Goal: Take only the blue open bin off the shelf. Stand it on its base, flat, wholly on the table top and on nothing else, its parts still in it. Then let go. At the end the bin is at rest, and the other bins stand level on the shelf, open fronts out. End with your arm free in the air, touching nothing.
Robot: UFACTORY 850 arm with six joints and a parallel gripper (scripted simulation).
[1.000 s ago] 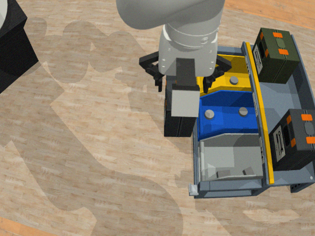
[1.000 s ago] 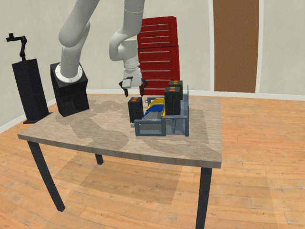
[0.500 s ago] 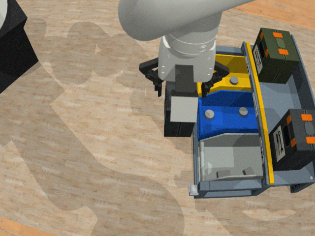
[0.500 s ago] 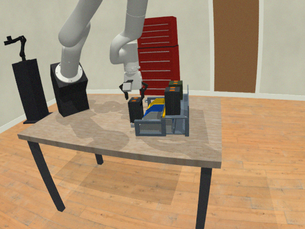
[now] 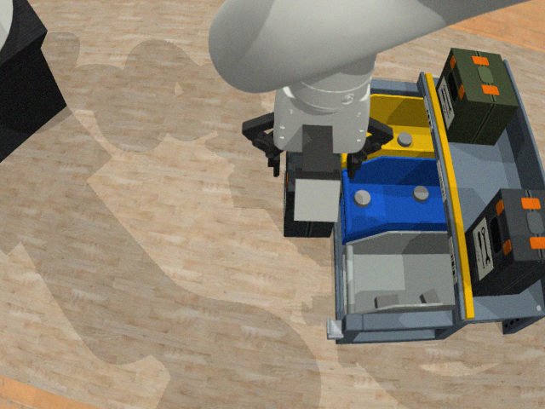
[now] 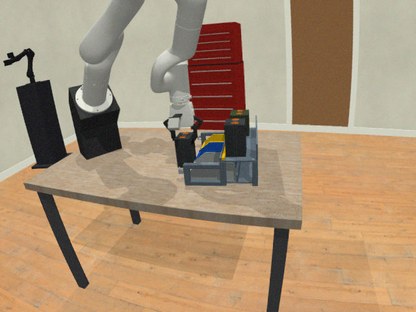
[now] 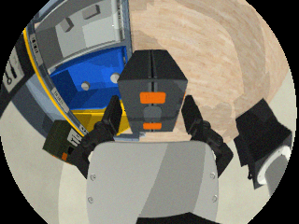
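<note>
Now: the black case 60 mm below my hand. From my hand the other things lie so: yellow bin (150 mm ahead, 90 mm to the left, 80 mm below); grey bin (120 mm ahead, 130 mm to the right, 80 mm below); blue open bin (130 mm ahead, 20 mm to the right, 80 mm below).
</note>
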